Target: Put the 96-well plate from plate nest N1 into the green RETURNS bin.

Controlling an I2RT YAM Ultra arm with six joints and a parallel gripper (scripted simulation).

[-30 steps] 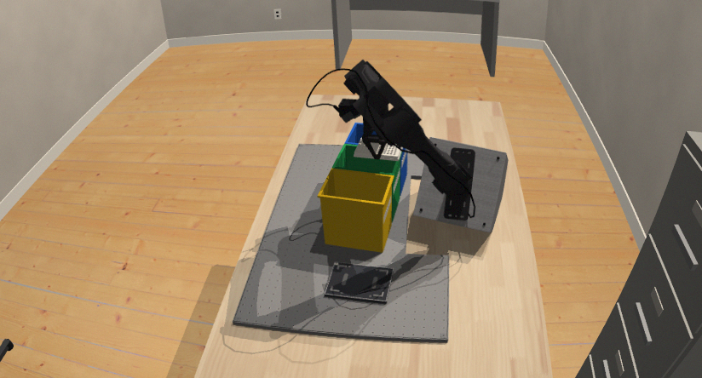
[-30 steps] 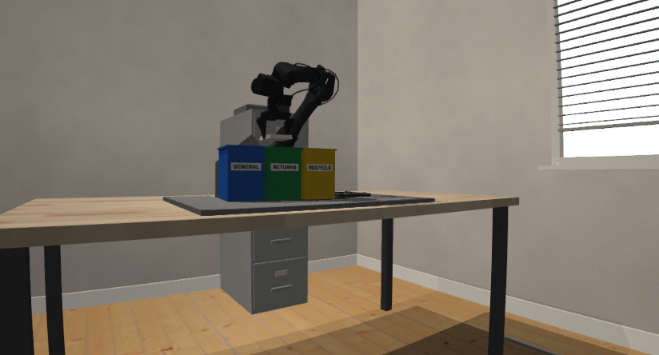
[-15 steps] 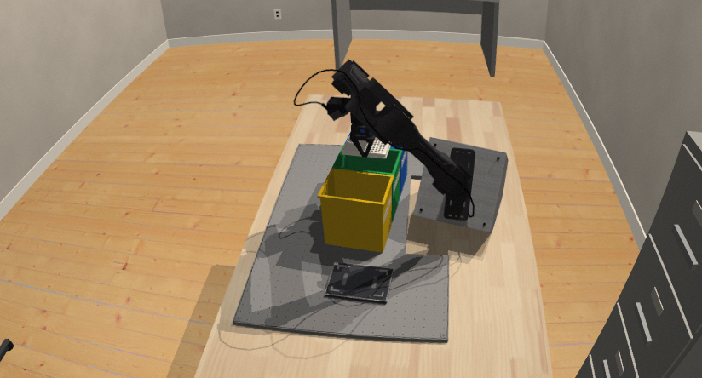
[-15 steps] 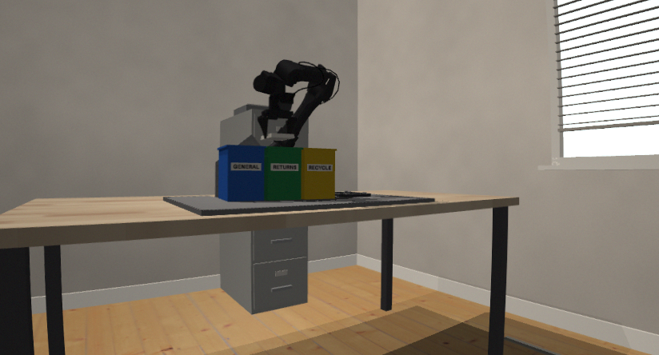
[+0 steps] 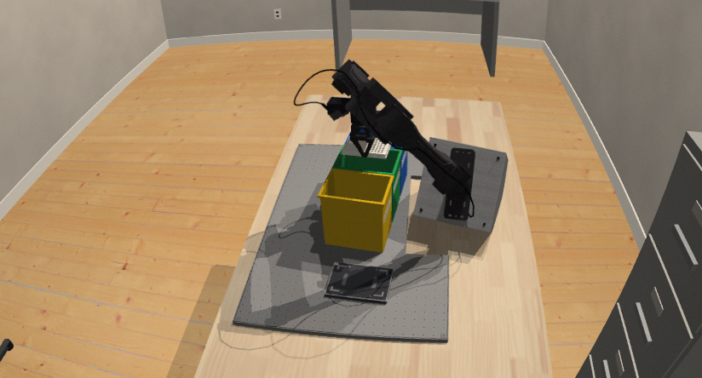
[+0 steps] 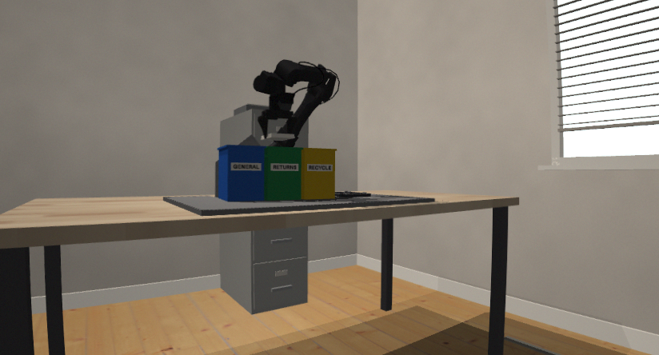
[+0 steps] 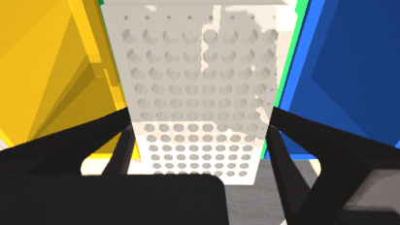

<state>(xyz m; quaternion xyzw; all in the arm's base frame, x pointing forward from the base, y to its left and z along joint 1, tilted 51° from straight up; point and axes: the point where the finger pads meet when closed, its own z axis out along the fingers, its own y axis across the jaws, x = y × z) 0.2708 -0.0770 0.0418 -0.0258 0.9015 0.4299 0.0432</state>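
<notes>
Now: the white 96-well plate right at my hand. Round my hand: green returns bin: 130 mm below; blue general bin: 130 mm to the right, 130 mm below, 10 mm ahead; yellow recycle bin: 130 mm to the left, 130 mm below, 10 mm behind.
</notes>
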